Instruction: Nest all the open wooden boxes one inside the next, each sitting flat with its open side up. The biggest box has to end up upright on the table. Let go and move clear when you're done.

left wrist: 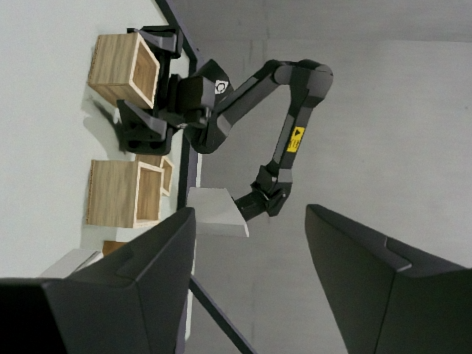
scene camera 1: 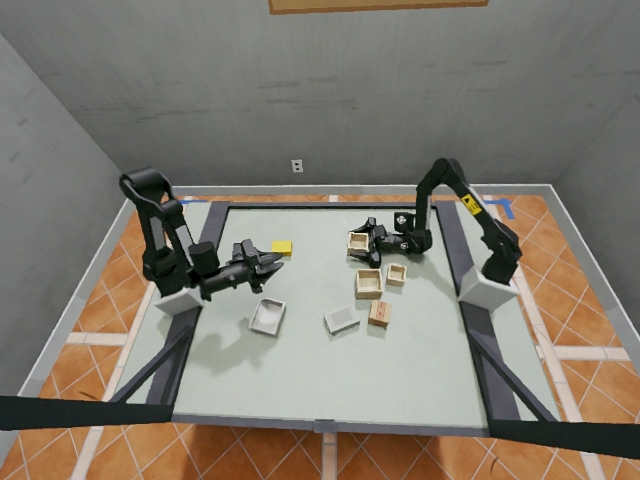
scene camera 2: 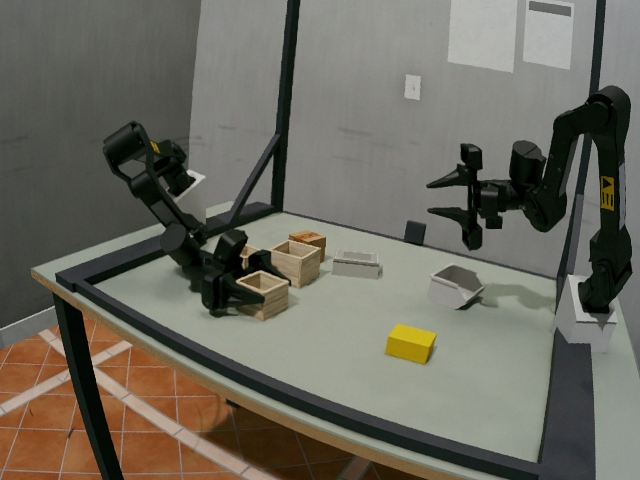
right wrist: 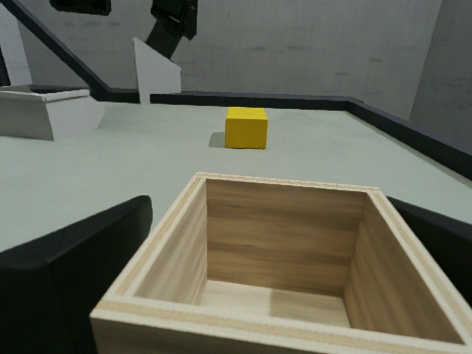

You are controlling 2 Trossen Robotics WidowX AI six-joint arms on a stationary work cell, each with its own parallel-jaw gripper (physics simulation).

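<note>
A medium open wooden box [scene camera 1: 357,242] [scene camera 2: 262,295] [left wrist: 112,60] [right wrist: 285,235] stands open side up and appears to rest on the table. My right gripper [scene camera 1: 353,241] [scene camera 2: 276,291] is open, one finger on each side of this box, not gripping it. The biggest open wooden box [scene camera 1: 368,284] [scene camera 2: 296,263] [left wrist: 112,194] stands upright beside it. The smallest open wooden box [scene camera 1: 396,274] [left wrist: 167,176] is upright next to the biggest one; in scene camera 2 my right gripper partly hides it. My left gripper [scene camera 1: 282,259] [scene camera 2: 428,198] is half open and empty, raised above the table.
A closed brown carton [scene camera 1: 379,314] [scene camera 2: 312,243] and a light grey tray [scene camera 1: 341,318] [scene camera 2: 356,264] lie near the biggest box. A grey flared tray [scene camera 1: 267,316] [scene camera 2: 454,286] lies near the left arm. A yellow block [scene camera 1: 281,248] [scene camera 2: 410,343] [right wrist: 246,129] lies apart.
</note>
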